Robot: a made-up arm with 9 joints.
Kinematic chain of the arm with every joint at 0, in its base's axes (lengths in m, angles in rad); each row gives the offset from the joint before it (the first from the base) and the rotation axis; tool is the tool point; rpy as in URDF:
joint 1: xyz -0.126 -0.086 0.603 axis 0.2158 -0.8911 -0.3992
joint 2: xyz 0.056 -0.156 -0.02 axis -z
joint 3: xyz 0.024 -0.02 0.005 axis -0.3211 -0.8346 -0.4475
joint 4: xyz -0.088 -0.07 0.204 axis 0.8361 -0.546 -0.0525
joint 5: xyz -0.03 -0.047 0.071 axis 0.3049 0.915 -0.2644
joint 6: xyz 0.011 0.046 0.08 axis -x
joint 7: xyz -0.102 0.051 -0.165 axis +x
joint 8: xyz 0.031 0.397 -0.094 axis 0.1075 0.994 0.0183
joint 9: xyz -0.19 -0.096 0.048 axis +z
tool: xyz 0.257 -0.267 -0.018 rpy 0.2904 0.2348 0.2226
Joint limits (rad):
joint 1: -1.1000..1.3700
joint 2: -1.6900..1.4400
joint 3: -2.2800..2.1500
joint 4: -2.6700..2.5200
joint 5: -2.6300..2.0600
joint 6: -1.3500..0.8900
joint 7: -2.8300..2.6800
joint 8: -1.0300..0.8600
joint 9: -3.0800..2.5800
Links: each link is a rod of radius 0.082 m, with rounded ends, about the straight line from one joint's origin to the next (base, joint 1, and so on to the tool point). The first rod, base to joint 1, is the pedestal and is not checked.
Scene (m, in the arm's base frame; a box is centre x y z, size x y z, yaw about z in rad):
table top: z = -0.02
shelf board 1: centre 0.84 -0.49 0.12 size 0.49 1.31 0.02 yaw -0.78
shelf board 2: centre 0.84 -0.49 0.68 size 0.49 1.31 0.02 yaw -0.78
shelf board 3: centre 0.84 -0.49 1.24 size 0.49 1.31 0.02 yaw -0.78
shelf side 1: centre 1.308 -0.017 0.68 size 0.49 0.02 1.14 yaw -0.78
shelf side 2: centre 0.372 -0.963 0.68 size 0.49 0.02 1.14 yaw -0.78
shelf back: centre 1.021 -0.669 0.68 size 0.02 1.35 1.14 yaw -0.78
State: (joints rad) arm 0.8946 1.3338 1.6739 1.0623 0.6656 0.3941 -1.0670 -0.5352 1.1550
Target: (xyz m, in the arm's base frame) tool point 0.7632 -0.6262 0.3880
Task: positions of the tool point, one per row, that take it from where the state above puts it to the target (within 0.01 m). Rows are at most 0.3 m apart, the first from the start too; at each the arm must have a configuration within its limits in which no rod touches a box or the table.
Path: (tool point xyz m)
1: 0.3130 -0.4655 0.5720
2: 0.4218 -0.2884 0.3880
3: 0.5432 -0.3573 0.4104
4: 0.6429 -0.4390 0.4248
5: 0.7172 -0.5307 0.4199
6: 0.7632 -0.6262 0.3880

